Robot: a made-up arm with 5 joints.
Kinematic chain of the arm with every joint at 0, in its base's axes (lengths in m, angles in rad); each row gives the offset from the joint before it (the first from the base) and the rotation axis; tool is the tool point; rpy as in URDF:
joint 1: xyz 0 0 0.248 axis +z
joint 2: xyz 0 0 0 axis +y
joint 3: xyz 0.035 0 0.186 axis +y
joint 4: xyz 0.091 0 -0.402 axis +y
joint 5: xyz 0.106 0 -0.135 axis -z
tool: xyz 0 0 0 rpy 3.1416 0 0
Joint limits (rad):
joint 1: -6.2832..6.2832
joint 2: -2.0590..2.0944
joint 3: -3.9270..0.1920
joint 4: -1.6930..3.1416
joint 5: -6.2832..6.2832
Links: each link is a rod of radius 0.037 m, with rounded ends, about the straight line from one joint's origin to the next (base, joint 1, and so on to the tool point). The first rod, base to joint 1, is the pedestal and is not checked.
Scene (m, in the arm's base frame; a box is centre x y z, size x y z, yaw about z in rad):
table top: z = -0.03
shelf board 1: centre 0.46 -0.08 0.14 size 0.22 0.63 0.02 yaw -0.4
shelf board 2: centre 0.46 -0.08 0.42 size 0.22 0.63 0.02 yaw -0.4
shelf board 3: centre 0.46 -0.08 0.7 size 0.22 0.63 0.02 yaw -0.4
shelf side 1: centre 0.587 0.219 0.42 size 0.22 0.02 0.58 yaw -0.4
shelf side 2: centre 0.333 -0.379 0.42 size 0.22 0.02 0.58 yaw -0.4
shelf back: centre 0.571 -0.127 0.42 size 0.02 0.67 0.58 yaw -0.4
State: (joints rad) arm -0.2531 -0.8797 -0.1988 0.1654 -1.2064
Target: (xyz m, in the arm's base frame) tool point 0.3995 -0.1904 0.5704
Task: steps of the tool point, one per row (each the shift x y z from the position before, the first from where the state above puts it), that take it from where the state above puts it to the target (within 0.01 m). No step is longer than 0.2 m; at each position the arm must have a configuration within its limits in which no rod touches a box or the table.
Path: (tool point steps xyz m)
1: -0.0044 0.1709 0.0265
2: -0.0674 0.1508 0.0239
3: -0.1157 0.1095 0.0213
4: -0.1433 0.0552 0.0193
5: -0.1479 -0.0031 0.0174
6: 0.1329 -0.0046 0.0334
7: 0.1260 -0.0480 0.0326
8: 0.1059 -0.0886 0.0310
9: 0.0731 -0.1223 0.0292
10: 0.0291 -0.1451 0.0268
11: -0.0224 -0.1529 0.0239

